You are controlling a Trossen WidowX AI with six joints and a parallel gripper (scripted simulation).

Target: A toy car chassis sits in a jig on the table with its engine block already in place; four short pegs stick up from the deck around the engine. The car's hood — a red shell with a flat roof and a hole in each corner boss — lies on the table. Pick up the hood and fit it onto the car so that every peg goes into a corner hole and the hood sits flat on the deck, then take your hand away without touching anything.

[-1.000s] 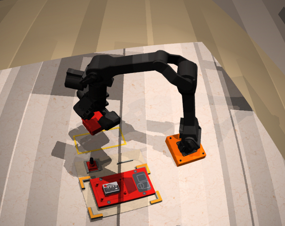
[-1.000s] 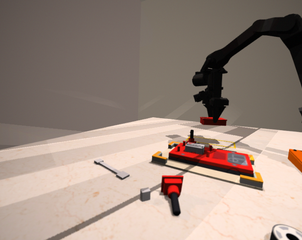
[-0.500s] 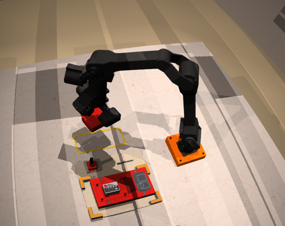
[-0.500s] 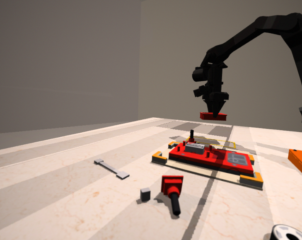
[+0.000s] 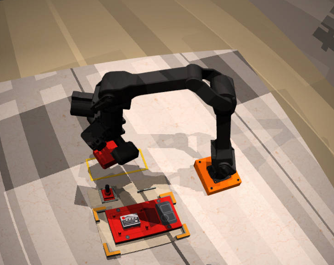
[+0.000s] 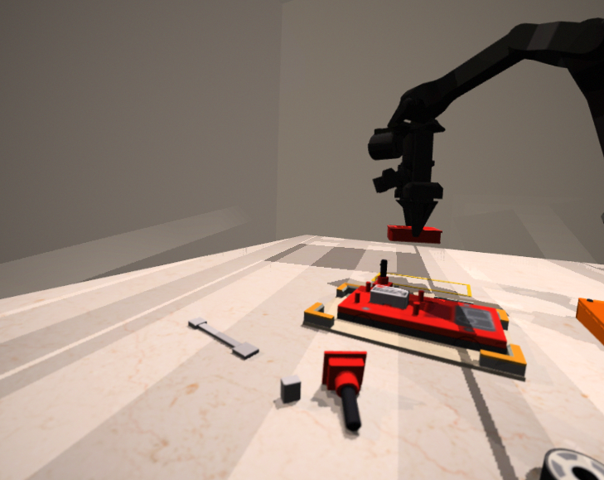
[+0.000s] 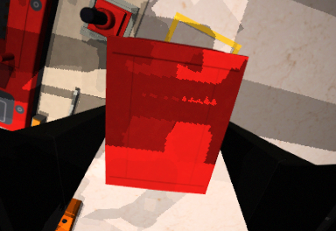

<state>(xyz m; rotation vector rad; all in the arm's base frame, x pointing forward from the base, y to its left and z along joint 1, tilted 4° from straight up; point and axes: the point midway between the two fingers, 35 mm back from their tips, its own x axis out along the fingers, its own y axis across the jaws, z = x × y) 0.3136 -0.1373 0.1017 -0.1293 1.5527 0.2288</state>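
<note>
My gripper tip is 20 cm to the right of the grey engine block, 8 cm above it and 1 cm short of it. Also, from my gripper tip: grey bar: 36 cm to the left, 19 cm ahead, 10 cm below; red hood: right at my gripper tip; jig: 18 cm to the left, 9 cm below, 1 cm behind.
</note>
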